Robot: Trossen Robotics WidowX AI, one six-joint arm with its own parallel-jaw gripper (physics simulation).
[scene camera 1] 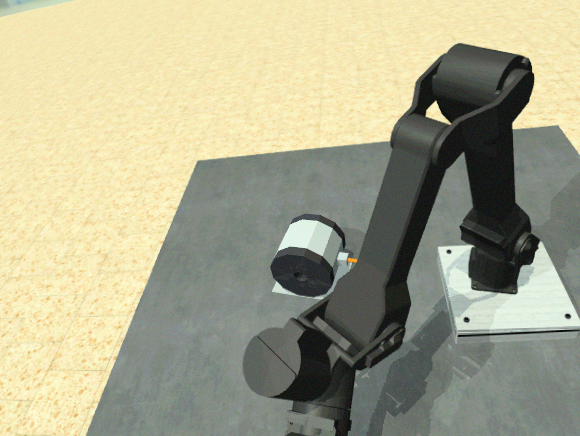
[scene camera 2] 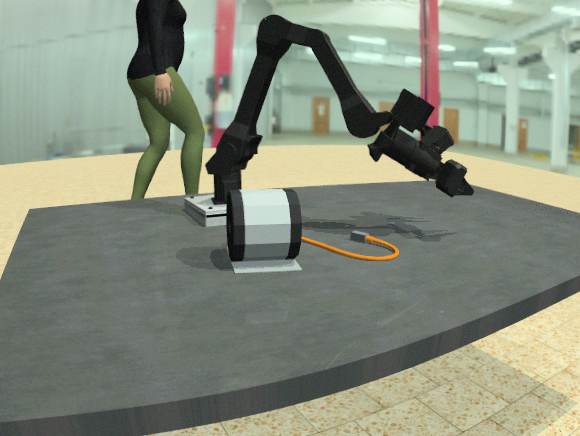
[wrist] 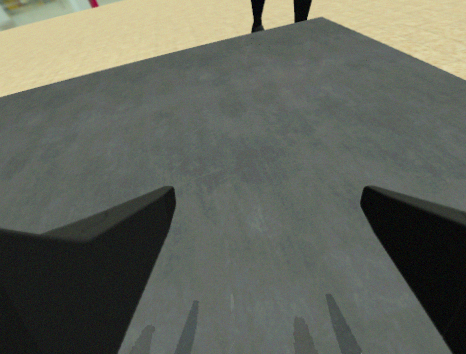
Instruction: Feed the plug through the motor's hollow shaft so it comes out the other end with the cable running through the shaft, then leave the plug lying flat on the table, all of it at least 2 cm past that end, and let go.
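Frame: origin at the arm's base, x right, y back, z down, level; millimetres.
Seen in the pictures: gripper, fingertip midpoint: [scene camera 2: 461,186] [wrist: 267,195]; arm's base, origin of the base link: [scene camera 1: 493,276].
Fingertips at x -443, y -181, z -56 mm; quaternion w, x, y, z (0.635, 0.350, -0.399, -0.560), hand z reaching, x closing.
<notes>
Offsets run from my fingertips to a thing's top centre. "spot": to the spot under its first point. Level surfaces: height alone.
The motor @[dx +432, dy -103, dz -15 mm] [scene camera 1: 310,239] [scene camera 2: 265,220], a white drum with black end caps, stands on its light foot plate @[dx +432, dy -106, dz +85 mm] [scene camera 2: 267,266] with its shaft lying level. In scene camera 1 the shaft hole @[spot: dx +393, dy -112, dz +44 mm] [scene camera 1: 300,276] shows in its near end cap. An orange cable [scene camera 1: 352,260] [scene camera 2: 370,258] leaves the motor's side, runs along the table and curls back to the grey plug @[dx +247, dy -42, dz +73 mm] [scene camera 2: 359,236], which lies on the table. The arm hides the plug in scene camera 1. My gripper [scene camera 2: 468,190] [wrist: 267,195] is open and empty, raised above the table beyond the plug, on the side away from the motor.
The arm's white base plate [scene camera 1: 530,312] [scene camera 2: 197,210] stands on the dark grey table @[dz +87 mm] [scene camera 1: 215,200] [scene camera 2: 300,325] [wrist: 240,125]. The arm arches over the table beside the motor. Table edges show in all views. A person [scene camera 2: 160,65] stands beyond the table.
</notes>
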